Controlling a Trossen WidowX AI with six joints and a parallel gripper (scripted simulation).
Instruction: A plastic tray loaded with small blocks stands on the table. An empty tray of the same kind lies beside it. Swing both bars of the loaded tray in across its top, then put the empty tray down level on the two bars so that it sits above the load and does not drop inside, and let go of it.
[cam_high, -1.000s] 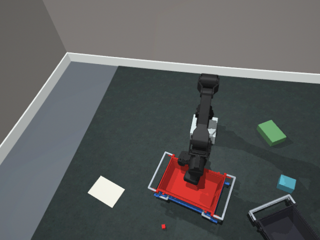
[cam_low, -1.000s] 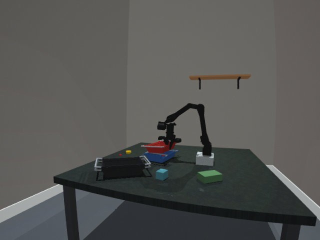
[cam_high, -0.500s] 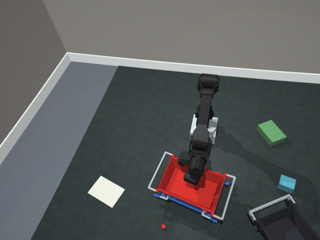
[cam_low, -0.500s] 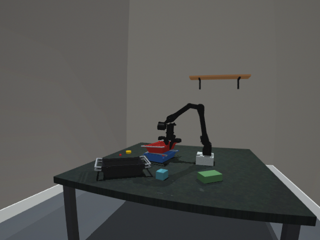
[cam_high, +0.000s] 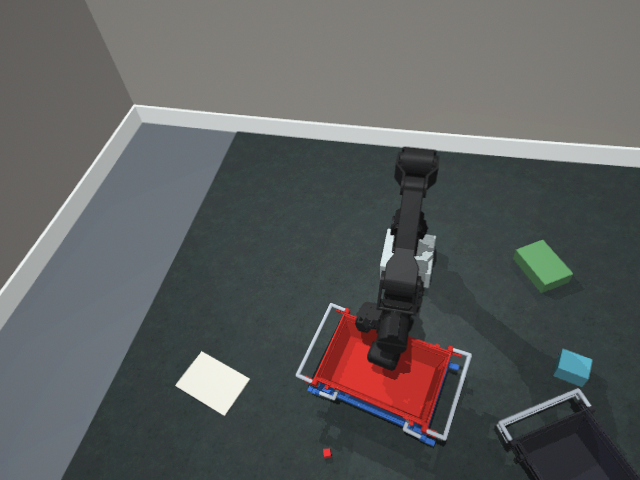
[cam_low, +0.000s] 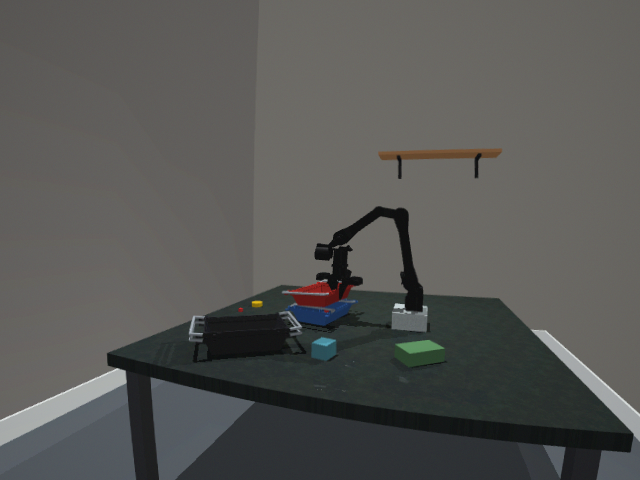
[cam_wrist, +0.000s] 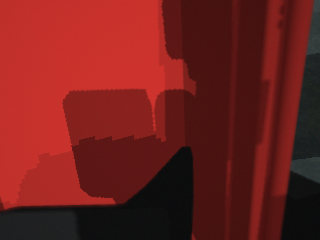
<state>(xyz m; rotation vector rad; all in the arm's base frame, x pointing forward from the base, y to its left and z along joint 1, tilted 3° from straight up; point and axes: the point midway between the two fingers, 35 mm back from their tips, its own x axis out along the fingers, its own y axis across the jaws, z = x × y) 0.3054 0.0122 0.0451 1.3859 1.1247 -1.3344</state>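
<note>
Now: the red tray 70 mm ahead of my gripper tip, 20 mm to the right of it and 30 mm above it. Also, from my gripper tip: small red cube: 240 mm ahead, 110 mm to the right, 80 mm below; then white flat plate: 140 mm ahead, 420 mm to the right, 80 mm below; then teal cube: 60 mm behind, 390 mm to the left, 60 mm below.
</note>
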